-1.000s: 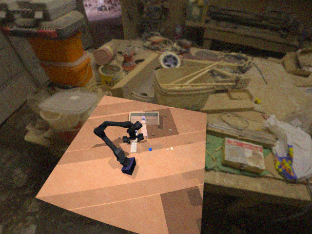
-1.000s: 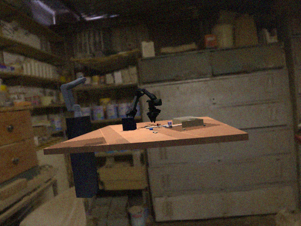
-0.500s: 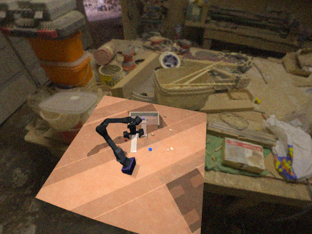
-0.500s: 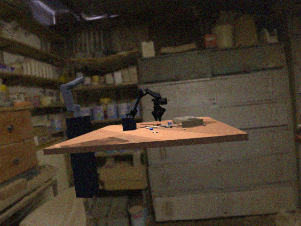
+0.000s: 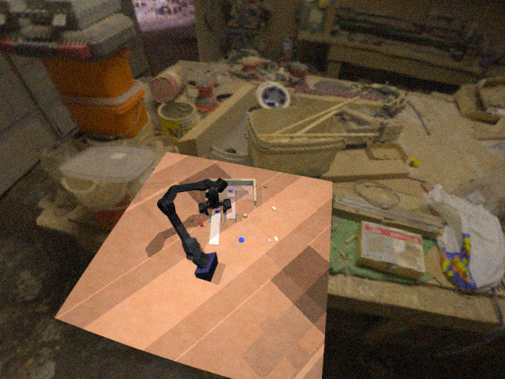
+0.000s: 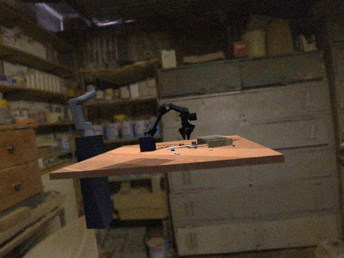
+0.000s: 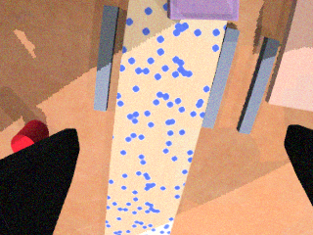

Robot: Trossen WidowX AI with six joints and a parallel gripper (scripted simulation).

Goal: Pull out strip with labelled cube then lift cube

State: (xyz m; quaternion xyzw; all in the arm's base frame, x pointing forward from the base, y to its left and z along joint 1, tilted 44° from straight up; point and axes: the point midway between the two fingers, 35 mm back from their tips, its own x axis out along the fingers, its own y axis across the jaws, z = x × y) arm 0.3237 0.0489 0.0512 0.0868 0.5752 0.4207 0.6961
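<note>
Right now the red ball is 7 cm to the left of my gripper tip, 7 cm behind it and 5 cm below it. Round my gripper tip: blue ball: 19 cm to the right, 9 cm behind, 5 cm below.
</note>
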